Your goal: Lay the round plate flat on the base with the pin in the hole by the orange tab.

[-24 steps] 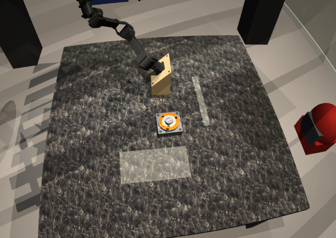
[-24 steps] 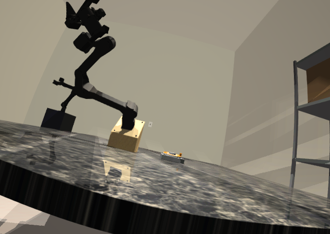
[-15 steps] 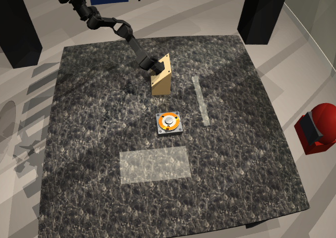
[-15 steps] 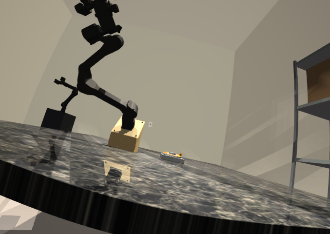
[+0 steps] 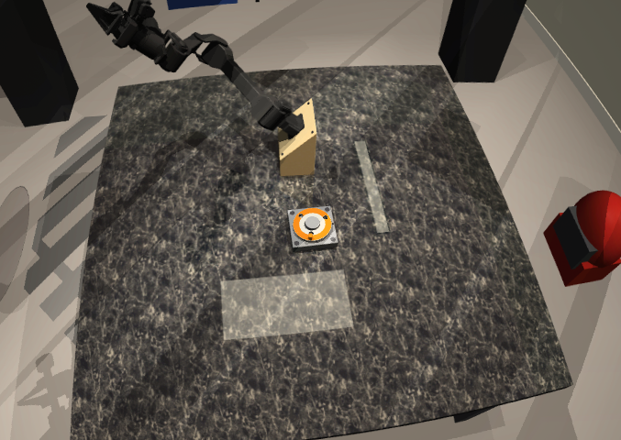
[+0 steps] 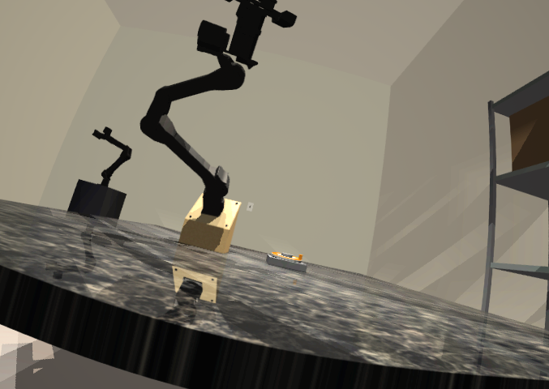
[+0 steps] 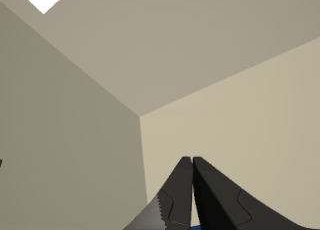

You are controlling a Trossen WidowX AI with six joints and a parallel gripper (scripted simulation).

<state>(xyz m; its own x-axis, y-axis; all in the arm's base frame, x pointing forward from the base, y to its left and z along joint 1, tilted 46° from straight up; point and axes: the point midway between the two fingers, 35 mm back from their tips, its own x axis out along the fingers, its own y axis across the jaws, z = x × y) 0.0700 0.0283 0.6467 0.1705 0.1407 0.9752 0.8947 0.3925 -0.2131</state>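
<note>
Now: gripper tip 230 mm short of the square grey base, 480 mm to the right of it and 610 mm above it.
</note>
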